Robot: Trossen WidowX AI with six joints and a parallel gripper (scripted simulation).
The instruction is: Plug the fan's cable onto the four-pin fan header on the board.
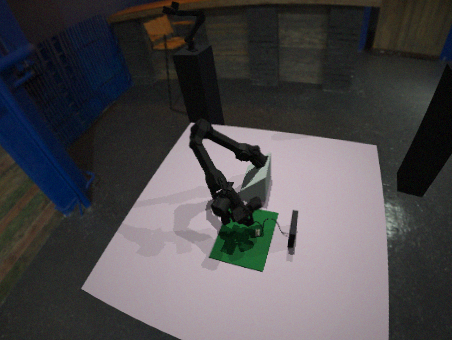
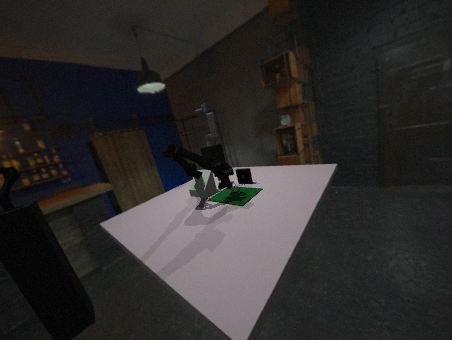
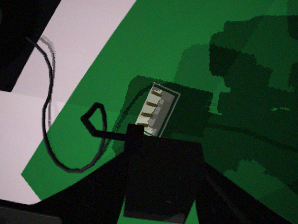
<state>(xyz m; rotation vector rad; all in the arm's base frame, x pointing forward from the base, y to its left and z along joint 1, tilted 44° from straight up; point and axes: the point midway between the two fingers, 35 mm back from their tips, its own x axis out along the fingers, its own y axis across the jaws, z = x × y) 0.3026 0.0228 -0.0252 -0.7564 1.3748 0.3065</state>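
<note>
My gripper tip is 1 cm short of the white four-pin fan header, 4 cm to the right of it and 6 cm above it. The rest, counted from my gripper tip: green board 3 cm ahead, 1 cm to the right, 7 cm below; then fan plug 1 cm behind; then black fan 3 cm behind, 18 cm to the left.
</note>
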